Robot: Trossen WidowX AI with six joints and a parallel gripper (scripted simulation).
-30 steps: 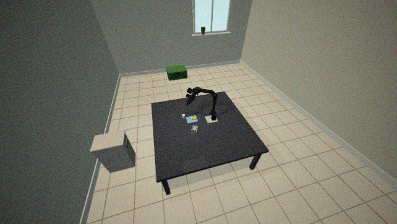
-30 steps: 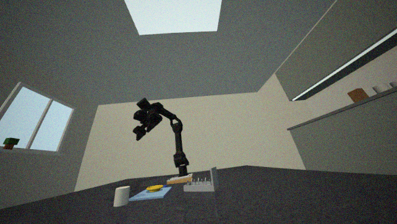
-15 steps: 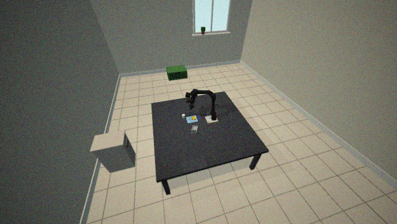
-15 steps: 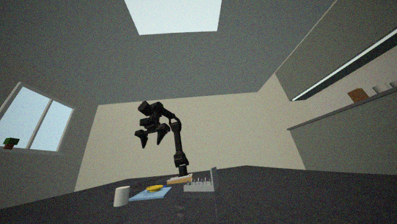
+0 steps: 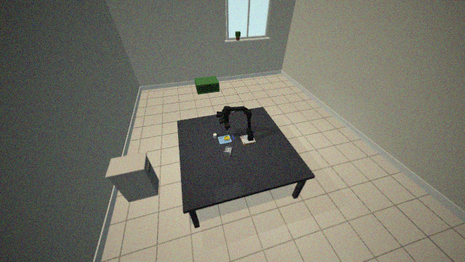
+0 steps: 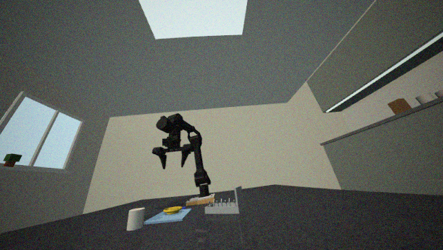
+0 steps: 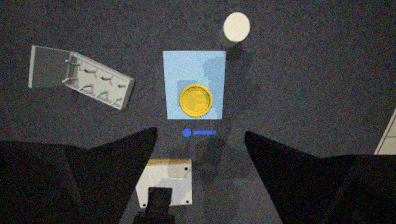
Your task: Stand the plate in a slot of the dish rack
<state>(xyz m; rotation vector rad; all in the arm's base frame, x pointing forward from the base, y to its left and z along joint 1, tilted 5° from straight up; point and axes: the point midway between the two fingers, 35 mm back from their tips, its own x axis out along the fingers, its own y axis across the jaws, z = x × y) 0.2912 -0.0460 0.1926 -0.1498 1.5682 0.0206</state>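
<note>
Now: gripper tip 17 cm above the yellow plate and 1 cm past it. Round my gripper tip: blue mat (18 cm below, 2 cm ahead, 1 cm to the left); dish rack (22 cm to the left, 16 cm below); white cup (16 cm below, 14 cm ahead, 4 cm to the right).
</note>
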